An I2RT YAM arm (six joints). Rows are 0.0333 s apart.
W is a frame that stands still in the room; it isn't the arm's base.
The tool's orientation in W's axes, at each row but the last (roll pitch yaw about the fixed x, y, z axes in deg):
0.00 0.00 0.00
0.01 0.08 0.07
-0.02 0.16 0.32
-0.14 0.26 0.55
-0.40 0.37 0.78
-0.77 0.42 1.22
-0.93 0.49 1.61
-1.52 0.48 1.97
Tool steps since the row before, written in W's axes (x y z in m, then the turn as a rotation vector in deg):
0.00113 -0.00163 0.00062 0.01 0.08 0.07
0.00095 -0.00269 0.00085 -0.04 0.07 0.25
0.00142 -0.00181 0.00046 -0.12 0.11 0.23
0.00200 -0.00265 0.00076 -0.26 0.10 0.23
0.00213 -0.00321 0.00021 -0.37 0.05 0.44
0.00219 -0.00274 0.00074 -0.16 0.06 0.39
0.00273 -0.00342 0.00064 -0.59 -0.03 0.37
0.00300 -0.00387 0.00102 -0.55 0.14 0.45
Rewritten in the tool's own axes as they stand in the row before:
0.00113 -0.00163 0.00062 0.01 0.08 0.07
0.00095 -0.00269 0.00085 -0.04 0.07 0.25
0.00141 -0.00182 0.00046 -0.12 0.11 0.23
0.00197 -0.00267 0.00076 -0.26 0.10 0.23
0.00208 -0.00324 0.00020 -0.37 0.05 0.44
0.00213 -0.00280 0.00072 -0.16 0.06 0.39
0.00263 -0.00351 0.00061 -0.59 -0.02 0.36
0.00286 -0.00400 0.00094 -0.55 0.15 0.45

